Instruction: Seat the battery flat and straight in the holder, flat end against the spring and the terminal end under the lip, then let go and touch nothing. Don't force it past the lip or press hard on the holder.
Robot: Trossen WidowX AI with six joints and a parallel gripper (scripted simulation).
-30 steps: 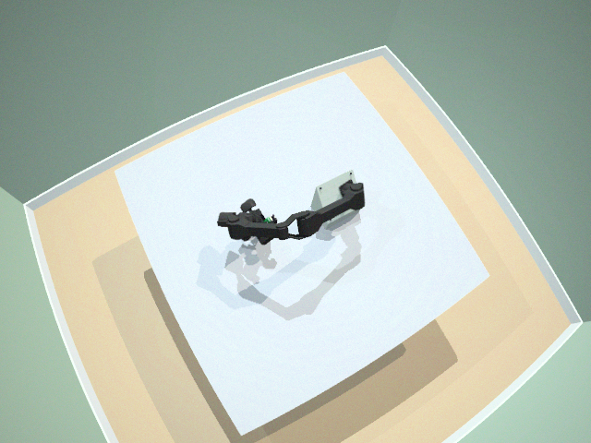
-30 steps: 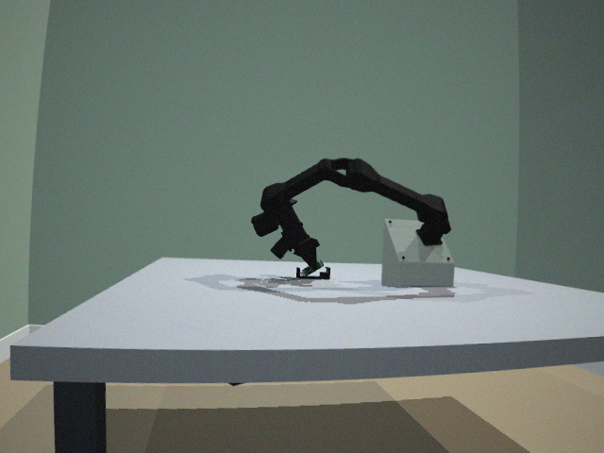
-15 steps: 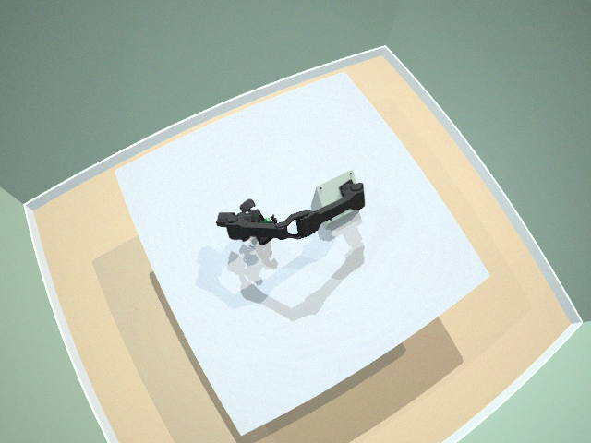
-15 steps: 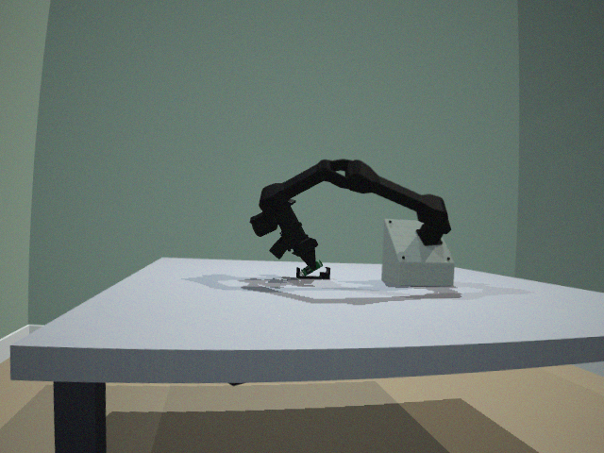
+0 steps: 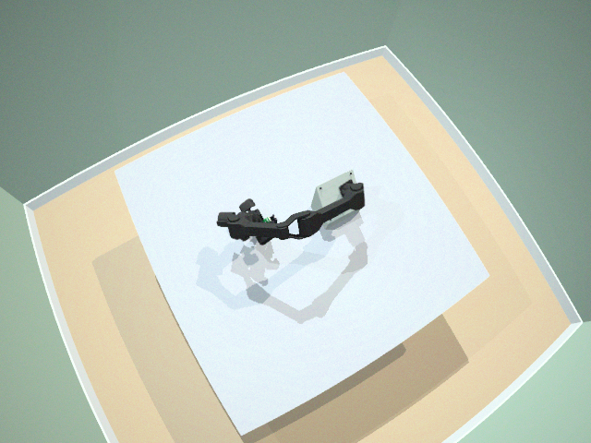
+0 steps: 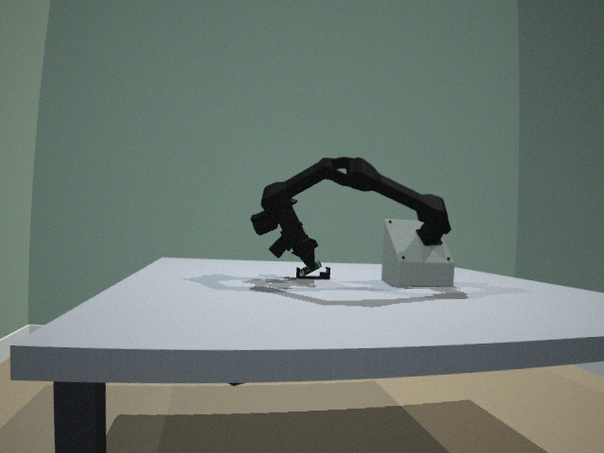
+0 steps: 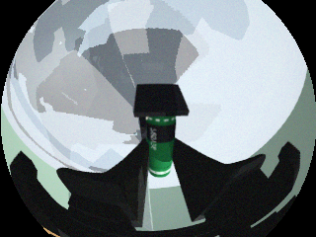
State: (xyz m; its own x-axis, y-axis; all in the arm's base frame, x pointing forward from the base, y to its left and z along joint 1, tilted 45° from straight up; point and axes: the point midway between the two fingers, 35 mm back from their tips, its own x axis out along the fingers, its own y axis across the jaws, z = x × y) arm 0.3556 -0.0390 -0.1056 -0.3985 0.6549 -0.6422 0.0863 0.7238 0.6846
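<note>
The battery lies 10 mm ahead of my gripper tip and 10 mm above it.
</note>
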